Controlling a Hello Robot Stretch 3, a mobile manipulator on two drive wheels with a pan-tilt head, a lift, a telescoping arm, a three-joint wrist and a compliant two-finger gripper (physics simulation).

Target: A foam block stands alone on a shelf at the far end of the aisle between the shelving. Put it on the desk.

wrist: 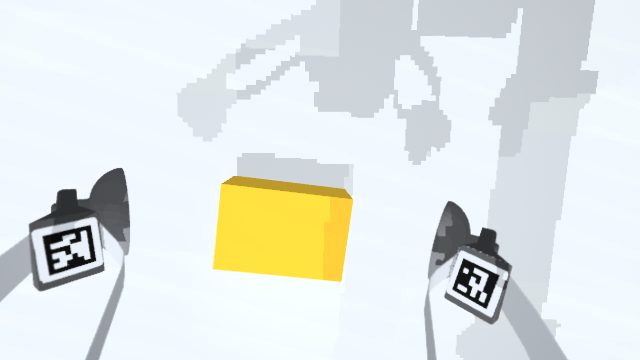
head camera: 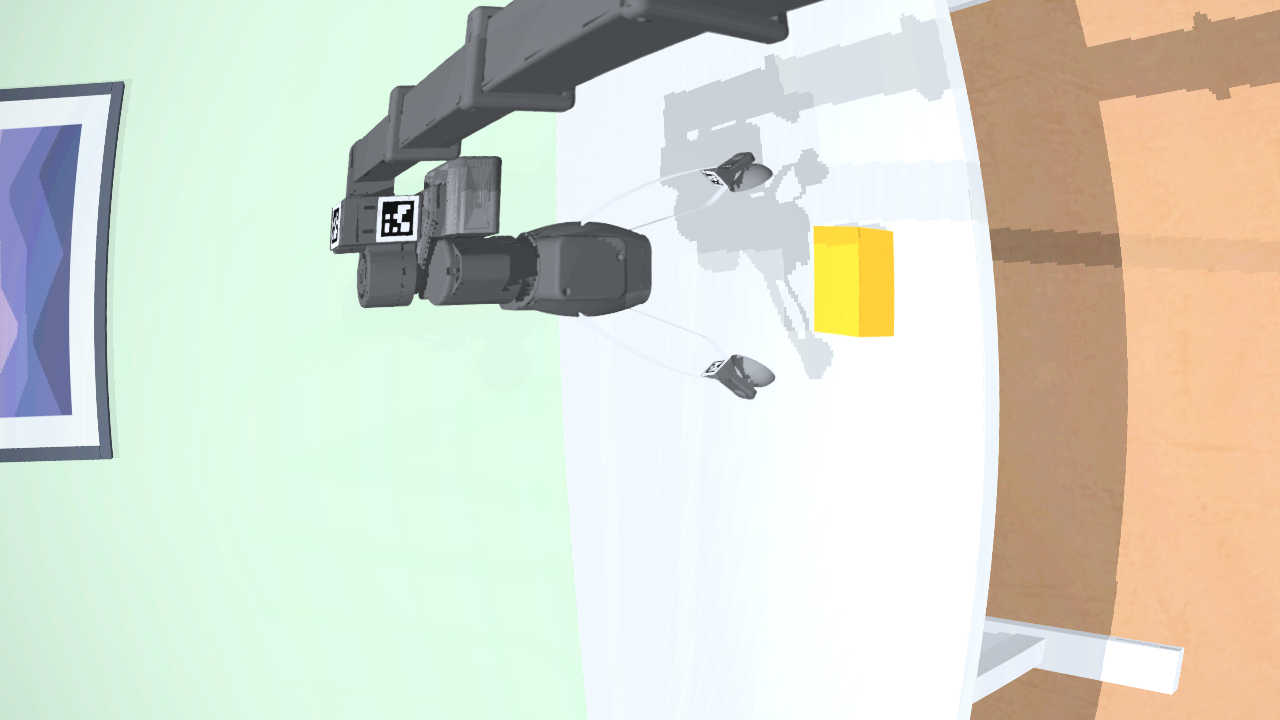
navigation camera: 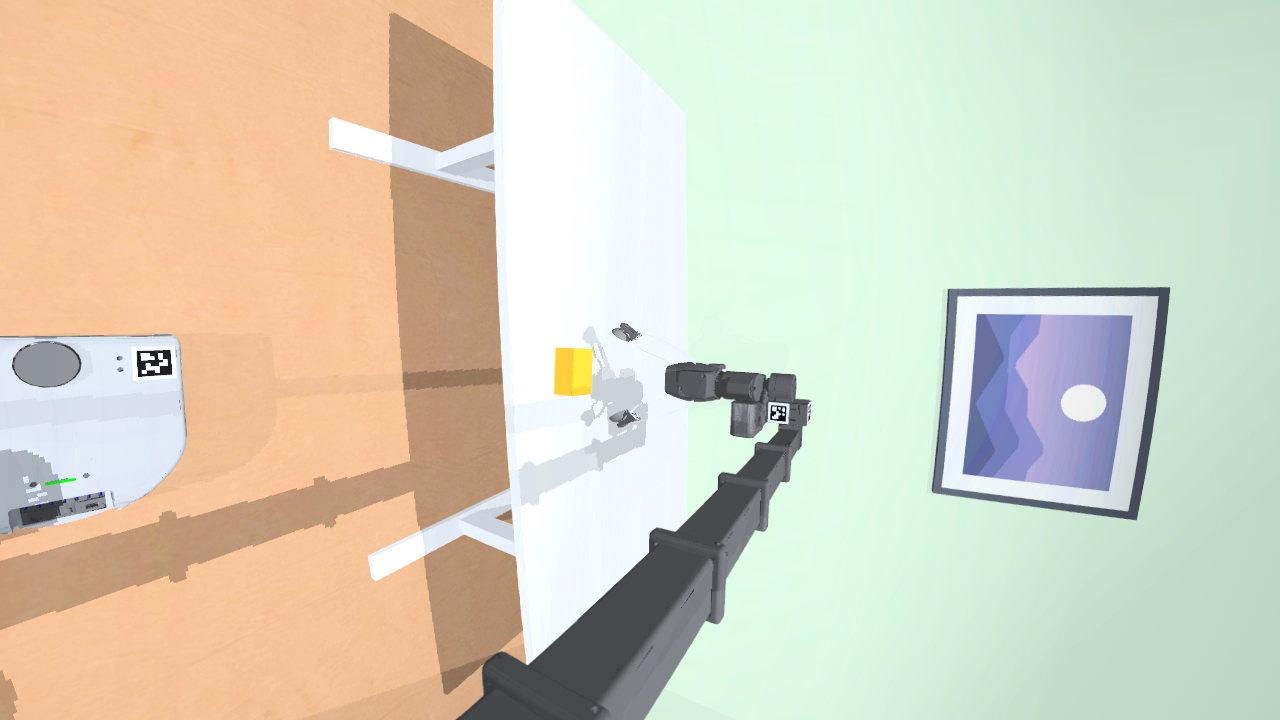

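Pixels of known places: gripper, fingertip midpoint: (wrist: pixel 289 213) (head camera: pixel 768 272) (navigation camera: pixel 613 374); robot's base at its link origin: (navigation camera: pixel 49 361).
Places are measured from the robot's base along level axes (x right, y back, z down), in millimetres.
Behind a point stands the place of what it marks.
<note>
The yellow foam block (head camera: pixel 853 281) @(x 617, y 17, z -765 mm) (navigation camera: pixel 572 371) @(x 610, y 16, z -764 mm) (wrist: pixel 280 230) @(x 642, y 17, z -765 mm) rests on the white desk (head camera: pixel 778 537) @(x 772, y -230, z -720 mm) (navigation camera: pixel 581 223) @(x 689, y -283, z -720 mm) (wrist: pixel 150 320) @(x 545, y -88, z -720 mm), near the desk's edge on the floor side. My gripper (head camera: pixel 744 274) @(x 666, y 23, z -817 mm) (navigation camera: pixel 625 375) @(x 666, y 23, z -817 mm) (wrist: pixel 289 213) @(x 666, y 23, z -817 mm) is open and empty. Its two fingertips stand wide apart, above the desk and clear of the block. In the wrist view the block shows between the fingertips, farther from the camera than they are, with a gap on each side.
A pale green wall (head camera: pixel 268 582) @(x 1268, y -374, z -1205 mm) (navigation camera: pixel 850 179) @(x 1262, y -495, z -1204 mm) with a framed picture (head camera: pixel 114 268) @(x 1292, y 82, z -1435 mm) (navigation camera: pixel 1047 402) @(x 1270, y 91, z -1679 mm) stands behind the desk. My arm (head camera: pixel 528 53) @(x 345, y 91, z -1166 mm) (navigation camera: pixel 644 591) @(x 198, y 85, z -1146 mm) reaches over the desk. My base (navigation camera: pixel 98 420) @(x 52, y 96, z -160 mm) is on the orange floor (navigation camera: pixel 223 223) @(x 273, y -302, z 0 mm). White desk feet (head camera: pixel 1109 662) (navigation camera: pixel 362 138) stick out toward the base.
</note>
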